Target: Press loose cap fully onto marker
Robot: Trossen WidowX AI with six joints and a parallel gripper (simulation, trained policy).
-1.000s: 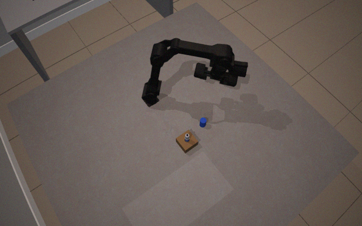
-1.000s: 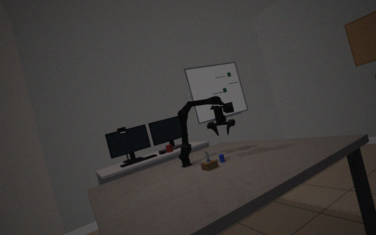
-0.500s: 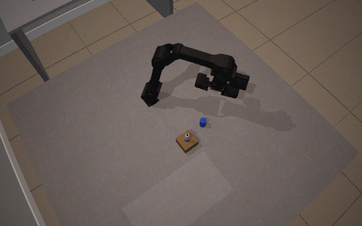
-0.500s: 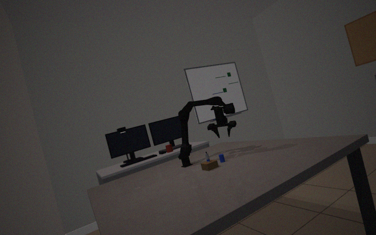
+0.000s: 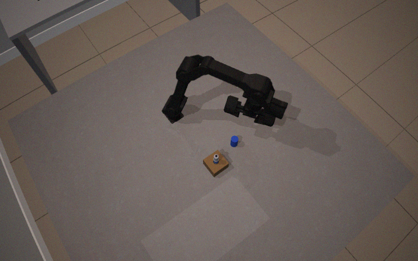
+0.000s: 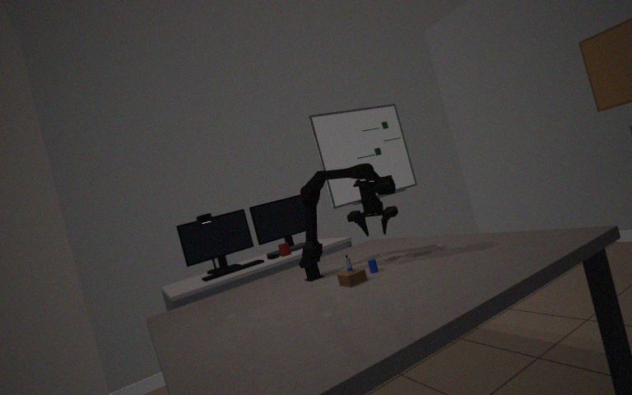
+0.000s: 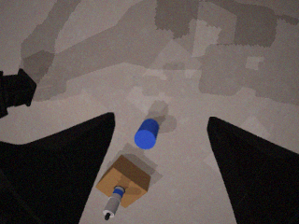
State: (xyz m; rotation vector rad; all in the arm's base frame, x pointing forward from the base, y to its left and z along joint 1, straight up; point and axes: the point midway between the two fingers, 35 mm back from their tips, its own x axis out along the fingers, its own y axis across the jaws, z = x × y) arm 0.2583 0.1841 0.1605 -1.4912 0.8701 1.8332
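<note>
The blue cap lies 10 mm ahead of my gripper tip, 60 mm to the right of it and 100 mm below it. The rest, counted from my gripper tip: brown holder block (50 mm ahead, 180 mm to the right, 110 mm below); marker (50 mm ahead, 180 mm to the right, 50 mm below).
</note>
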